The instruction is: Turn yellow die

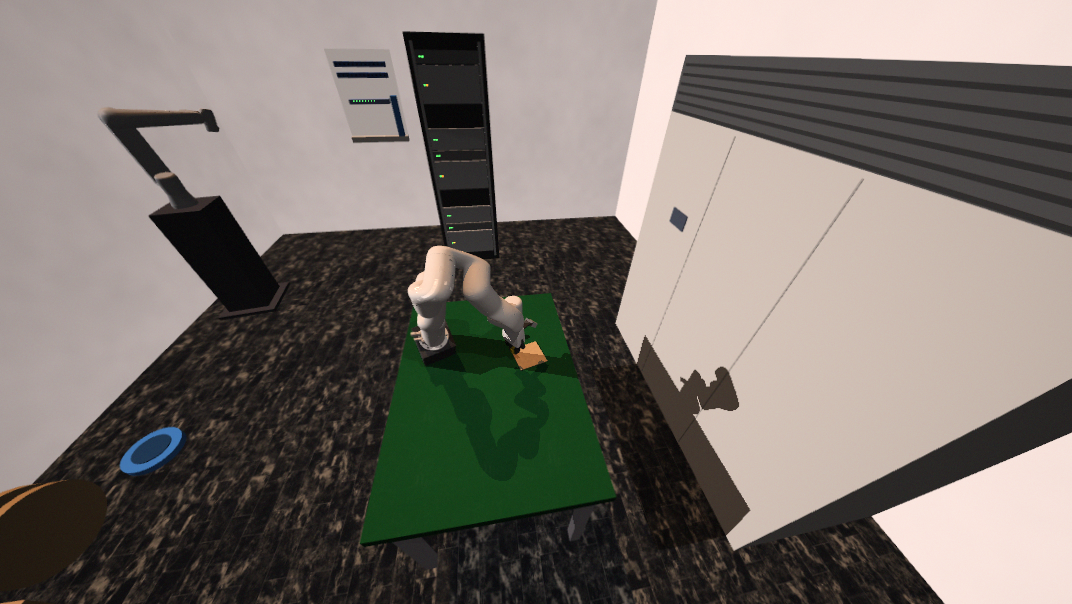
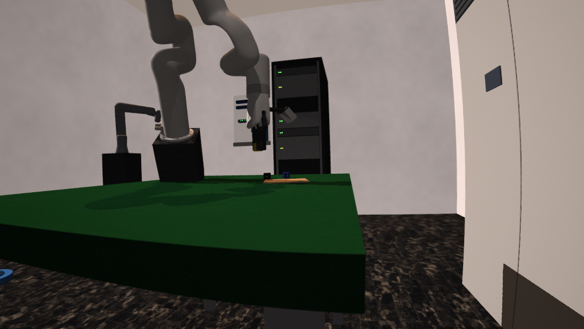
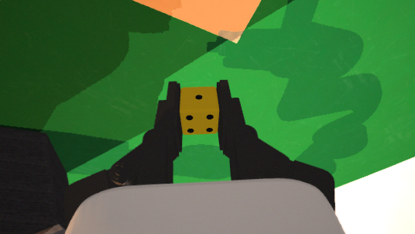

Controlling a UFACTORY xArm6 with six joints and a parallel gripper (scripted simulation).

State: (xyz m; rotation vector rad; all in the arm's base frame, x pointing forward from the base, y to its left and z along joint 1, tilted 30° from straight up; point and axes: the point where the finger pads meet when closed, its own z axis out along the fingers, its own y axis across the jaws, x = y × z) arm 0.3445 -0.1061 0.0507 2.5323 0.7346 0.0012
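The mat lies 8 cm ahead of my hand, 4 cm to the left of it and 12 cm below it. The rest, counted from my hand: black die: 15 cm to the left, 11 cm below; then yellow die: 1 cm below; then blue die: 7 cm ahead, 17 cm to the left, 11 cm below.
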